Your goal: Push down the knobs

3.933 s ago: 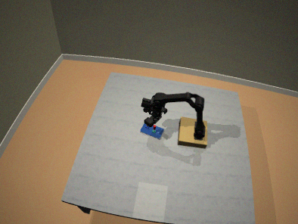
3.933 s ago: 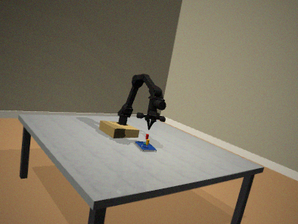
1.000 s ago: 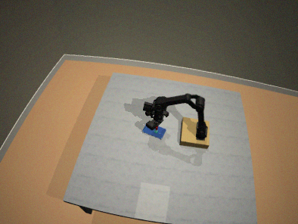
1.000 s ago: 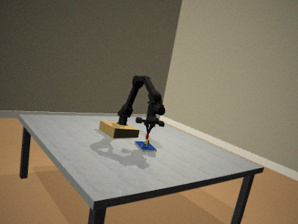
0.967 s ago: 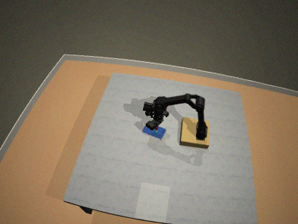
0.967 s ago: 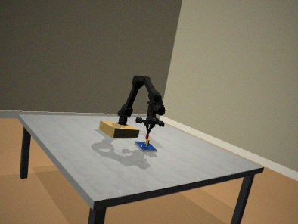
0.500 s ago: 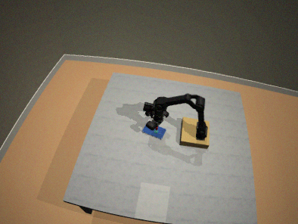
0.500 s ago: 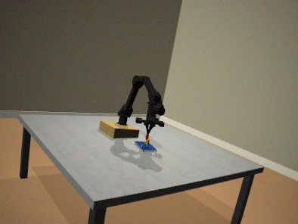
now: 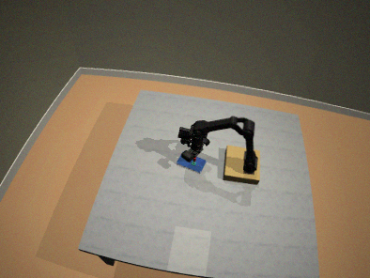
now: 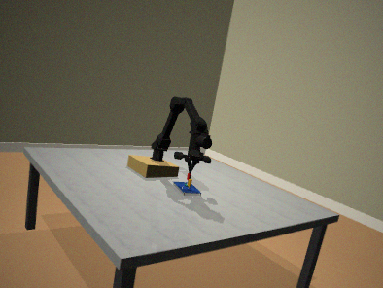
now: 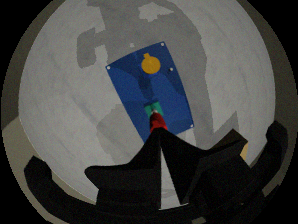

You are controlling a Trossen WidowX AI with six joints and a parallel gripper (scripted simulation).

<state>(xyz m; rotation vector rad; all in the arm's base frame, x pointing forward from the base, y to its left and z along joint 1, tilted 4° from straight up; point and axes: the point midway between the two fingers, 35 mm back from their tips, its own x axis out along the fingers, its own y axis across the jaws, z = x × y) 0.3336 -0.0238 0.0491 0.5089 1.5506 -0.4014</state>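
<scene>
The yellow knob is 60 mm ahead of my gripper tip, 40 mm to the right of it and 30 mm below it. Also, from my gripper tip: red knob: 10 mm below.
</scene>
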